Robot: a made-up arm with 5 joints. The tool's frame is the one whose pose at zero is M. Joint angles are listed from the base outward.
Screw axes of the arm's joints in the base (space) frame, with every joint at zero. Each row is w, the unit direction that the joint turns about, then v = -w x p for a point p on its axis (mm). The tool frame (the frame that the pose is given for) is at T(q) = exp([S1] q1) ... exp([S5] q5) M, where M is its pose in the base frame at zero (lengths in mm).
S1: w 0 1 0 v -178.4 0 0
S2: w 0 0 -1 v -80.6 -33.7 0
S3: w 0 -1 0 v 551.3 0 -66.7
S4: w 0 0 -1 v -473.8 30.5 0
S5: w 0 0 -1 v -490.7 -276.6 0
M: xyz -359.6 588.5 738.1 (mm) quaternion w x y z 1 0 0 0
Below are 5 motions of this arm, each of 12 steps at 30 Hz.
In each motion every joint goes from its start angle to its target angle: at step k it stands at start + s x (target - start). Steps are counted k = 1, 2, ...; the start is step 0. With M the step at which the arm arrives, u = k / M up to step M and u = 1 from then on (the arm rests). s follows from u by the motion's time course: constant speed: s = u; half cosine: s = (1 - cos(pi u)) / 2; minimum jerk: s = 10 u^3 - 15 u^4 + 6 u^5.
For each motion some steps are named. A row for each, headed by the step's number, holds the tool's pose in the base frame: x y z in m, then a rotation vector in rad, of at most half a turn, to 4 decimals.
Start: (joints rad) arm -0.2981 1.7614 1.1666 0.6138 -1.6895
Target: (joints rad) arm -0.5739 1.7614 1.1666 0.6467 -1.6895
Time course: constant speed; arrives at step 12
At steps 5, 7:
5: 0.4833 0.1989 0.4753 -1.0352 -0.5381 -0.8555
7: 0.4705 0.1981 0.4988 -1.0164 -0.5799 -0.8858

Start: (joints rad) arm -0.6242 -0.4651 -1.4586 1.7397 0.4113
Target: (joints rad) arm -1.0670 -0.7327 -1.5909 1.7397 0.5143
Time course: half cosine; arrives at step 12
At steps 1, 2, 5, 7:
1: -0.2063 0.8499 0.3186 -1.0536 0.0206 -1.7423
2: -0.2171 0.8482 0.3063 -1.0464 -0.0061 -1.7492
5: -0.2720 0.8343 0.2241 -1.0021 -0.1699 -1.7949
7: -0.3035 0.8180 0.1461 -0.9628 -0.3115 -1.8390

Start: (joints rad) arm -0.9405 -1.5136 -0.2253 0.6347 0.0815
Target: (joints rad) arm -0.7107 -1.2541 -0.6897 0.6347 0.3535
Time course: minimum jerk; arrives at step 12
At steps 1, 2, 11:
1: -0.9441 0.0006 -0.0687 -0.5602 -0.7824 0.6273
2: -0.9483 0.0108 -0.0606 -0.5616 -0.7713 0.6076
11: -0.9662 0.3350 0.2271 -0.6735 -0.3853 0.0255

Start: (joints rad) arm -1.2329 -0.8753 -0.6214 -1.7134 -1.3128
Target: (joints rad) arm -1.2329 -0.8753 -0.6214 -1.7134 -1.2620
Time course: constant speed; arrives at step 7
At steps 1, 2, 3, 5, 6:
1: -0.4125 0.2663 0.4800 0.8184 -0.8987 -2.4523
2: -0.4130 0.2654 0.4802 0.8230 -0.8973 -2.4585
3: -0.4134 0.2646 0.4803 0.8277 -0.8958 -2.4647
5: -0.4143 0.2630 0.4805 0.8371 -0.8929 -2.4772
6: -0.4147 0.2622 0.4807 0.8418 -0.8914 -2.4834

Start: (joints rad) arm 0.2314 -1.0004 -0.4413 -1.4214 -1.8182
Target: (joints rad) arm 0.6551 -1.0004 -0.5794 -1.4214 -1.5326
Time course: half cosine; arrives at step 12
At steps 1, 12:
1: 0.1855 0.2286 0.6937 -0.7101 -0.0850 -1.9313
12: 0.3946 0.2158 0.5670 -1.2775 -0.0743 -1.9068

